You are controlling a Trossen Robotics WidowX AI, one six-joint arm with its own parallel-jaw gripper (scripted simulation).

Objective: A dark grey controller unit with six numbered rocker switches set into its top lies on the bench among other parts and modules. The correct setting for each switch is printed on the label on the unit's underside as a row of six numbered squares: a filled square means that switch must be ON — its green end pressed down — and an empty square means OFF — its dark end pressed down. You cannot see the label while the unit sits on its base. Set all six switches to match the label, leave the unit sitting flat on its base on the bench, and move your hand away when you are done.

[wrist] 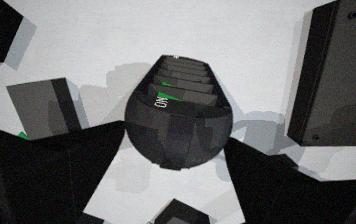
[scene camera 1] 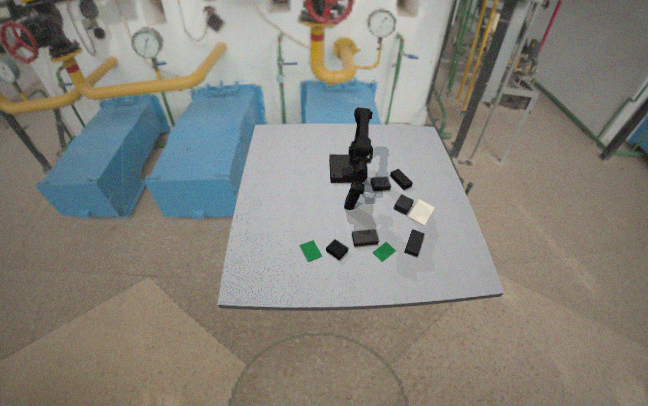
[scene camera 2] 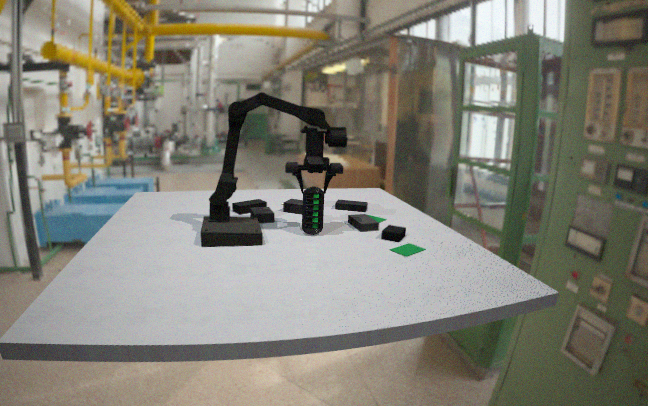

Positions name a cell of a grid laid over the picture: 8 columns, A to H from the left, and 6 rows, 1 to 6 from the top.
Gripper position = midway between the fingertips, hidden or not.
In view: my gripper (scene camera 2: D3).
My gripper shows as well in the wrist view (wrist: D4).
